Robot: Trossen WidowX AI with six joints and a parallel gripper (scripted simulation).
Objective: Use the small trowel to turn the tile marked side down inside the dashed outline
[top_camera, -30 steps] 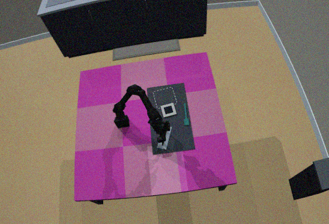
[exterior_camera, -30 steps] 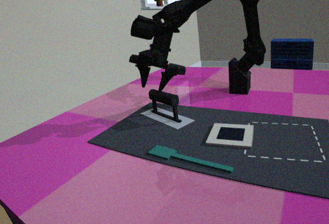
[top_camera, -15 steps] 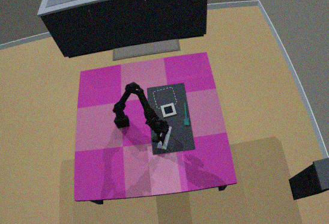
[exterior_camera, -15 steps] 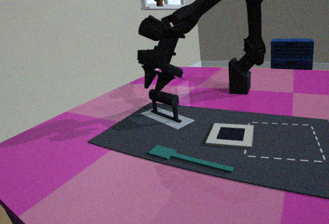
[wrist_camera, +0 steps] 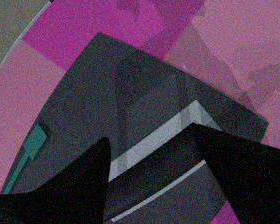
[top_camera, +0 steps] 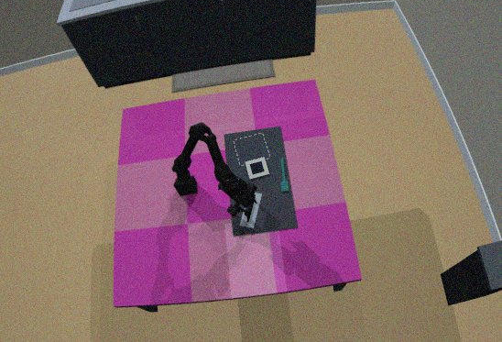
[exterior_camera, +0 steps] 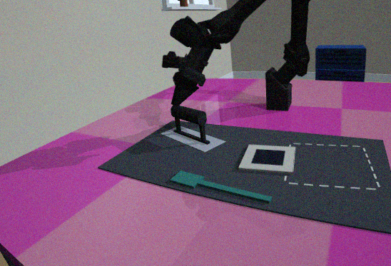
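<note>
Now: gripper tip 210 mm to the right of the dark mat, 120 mm above it and 60 mm short of it. The rest, counted from my gripper tip: teal trowel 200 mm ahead, 180 mm to the left, 100 mm below; tile 270 mm to the left, 90 mm below, 70 mm ahead.
</note>
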